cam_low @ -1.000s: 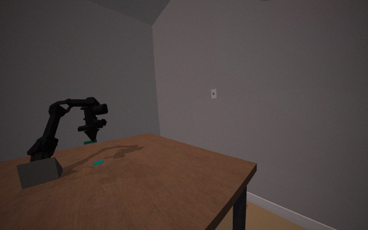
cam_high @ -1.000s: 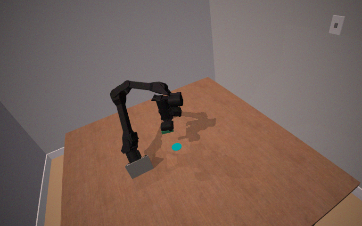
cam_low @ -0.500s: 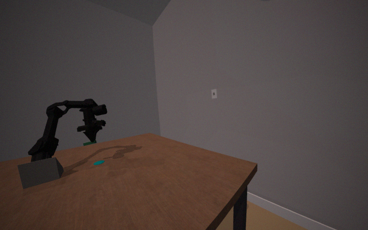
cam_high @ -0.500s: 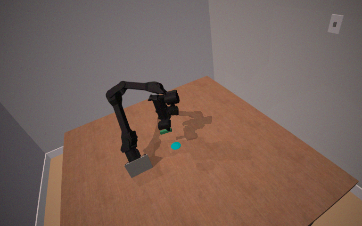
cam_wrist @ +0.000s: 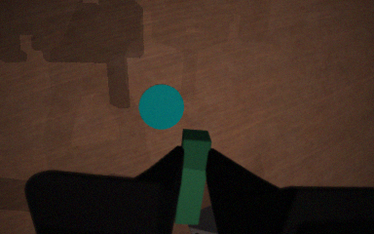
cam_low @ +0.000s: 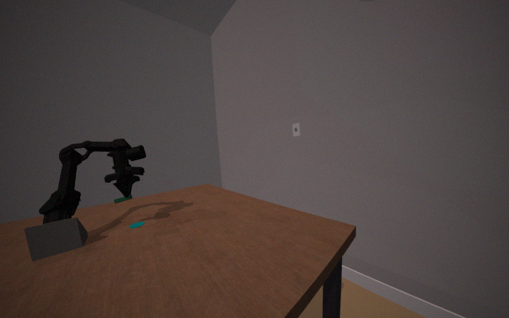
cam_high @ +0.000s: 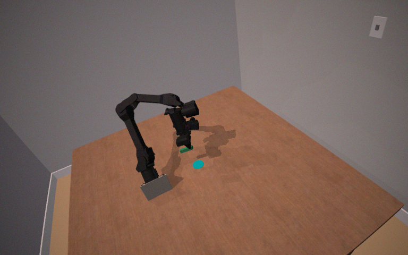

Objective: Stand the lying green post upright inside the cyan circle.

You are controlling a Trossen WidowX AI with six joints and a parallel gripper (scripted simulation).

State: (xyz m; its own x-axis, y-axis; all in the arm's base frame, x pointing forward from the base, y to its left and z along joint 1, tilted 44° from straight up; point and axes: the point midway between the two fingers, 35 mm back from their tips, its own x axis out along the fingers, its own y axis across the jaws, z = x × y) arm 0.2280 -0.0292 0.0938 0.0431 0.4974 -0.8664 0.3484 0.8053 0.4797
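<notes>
My gripper tip is now 130 mm above the cyan circle and 20 mm short of it. Also, from my gripper tip: green post 20 mm behind, 10 mm to the left.
</notes>
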